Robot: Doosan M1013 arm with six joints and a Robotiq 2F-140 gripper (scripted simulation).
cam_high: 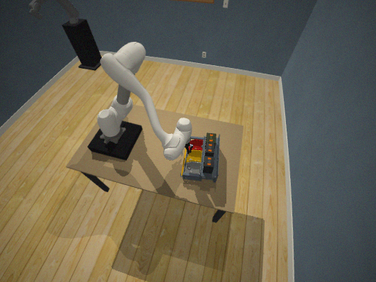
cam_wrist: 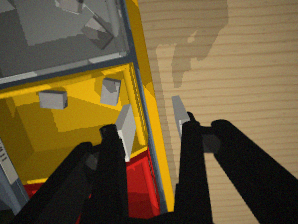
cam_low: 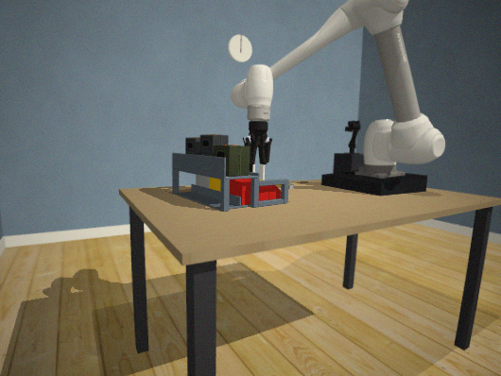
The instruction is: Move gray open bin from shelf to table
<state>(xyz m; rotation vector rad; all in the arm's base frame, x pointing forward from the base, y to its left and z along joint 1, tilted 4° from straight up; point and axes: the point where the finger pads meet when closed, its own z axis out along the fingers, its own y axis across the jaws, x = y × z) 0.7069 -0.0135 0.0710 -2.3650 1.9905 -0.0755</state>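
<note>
My hand is 3 cm above the yellow strip. The rest, counted from my hand: yellow bin 10 cm ahead, 5 cm below, 2 cm to the left; then gray open bin 12 cm ahead, 9 cm to the right, 5 cm below; then red bin 13 cm to the left, 8 cm ahead, 5 cm below.
</note>
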